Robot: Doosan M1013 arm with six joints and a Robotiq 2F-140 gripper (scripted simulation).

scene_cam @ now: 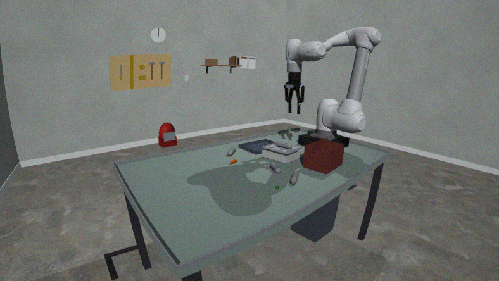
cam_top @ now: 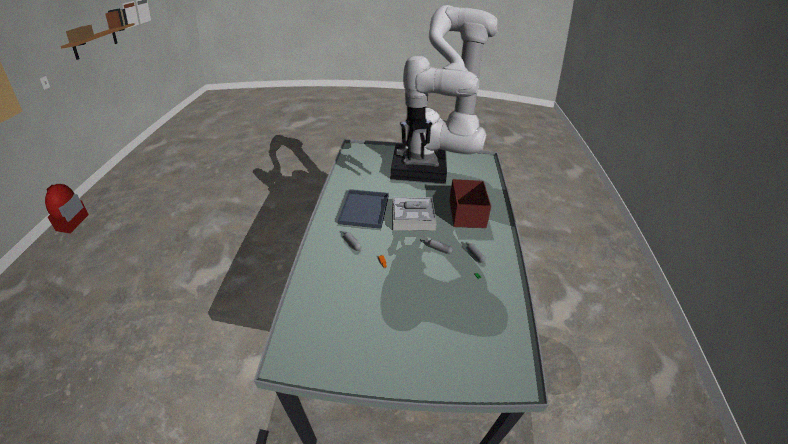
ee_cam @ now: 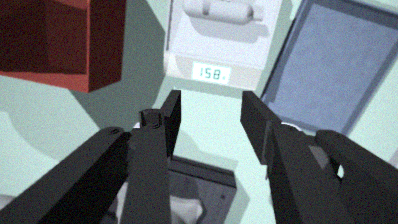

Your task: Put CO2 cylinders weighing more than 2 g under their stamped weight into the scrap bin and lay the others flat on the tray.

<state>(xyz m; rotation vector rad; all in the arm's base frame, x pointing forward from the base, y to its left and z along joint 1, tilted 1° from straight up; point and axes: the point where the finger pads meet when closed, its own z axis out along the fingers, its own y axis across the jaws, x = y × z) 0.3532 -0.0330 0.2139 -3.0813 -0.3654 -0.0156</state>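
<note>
Now: the white scale plate 10 cm ahead of my hand, 1 cm to the left of it and 23 cm below it. From my hand the other things lie so: blue-grey tray: 5 cm ahead, 21 cm to the right, 28 cm below; then white scale: 9 cm ahead, 1 cm to the left, 25 cm below; then red scrap bin: 3 cm ahead, 26 cm to the left, 25 cm below.
</note>
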